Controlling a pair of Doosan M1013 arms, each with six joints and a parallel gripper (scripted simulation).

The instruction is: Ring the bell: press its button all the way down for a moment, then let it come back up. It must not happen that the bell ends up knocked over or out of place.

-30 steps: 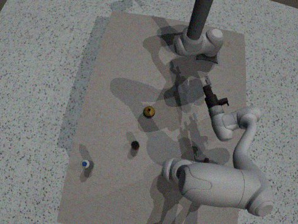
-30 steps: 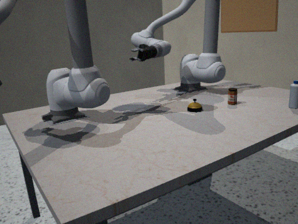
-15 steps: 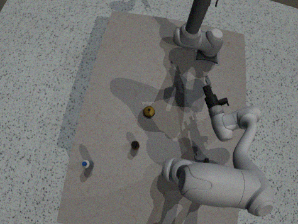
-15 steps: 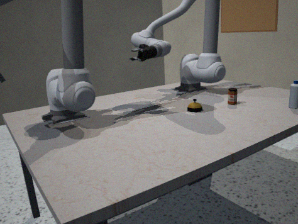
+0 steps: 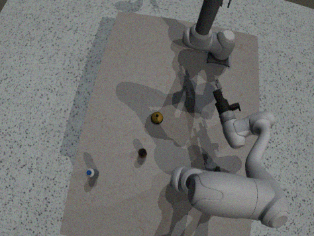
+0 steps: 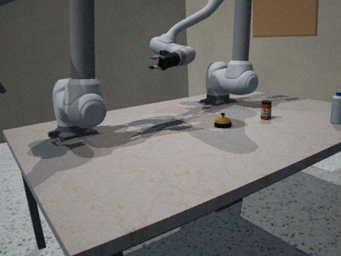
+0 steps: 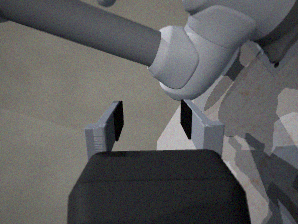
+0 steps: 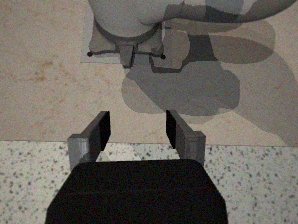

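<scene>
Now: the small black button 34 cm ahead of my left hand, 26 cm below it and 16 cm to the left of it. The rest, counted from my left hand: white bottle (71 cm ahead, 60 cm to the left, 24 cm below); then bell (34 cm ahead, 27 cm below, 16 cm to the left).
</scene>
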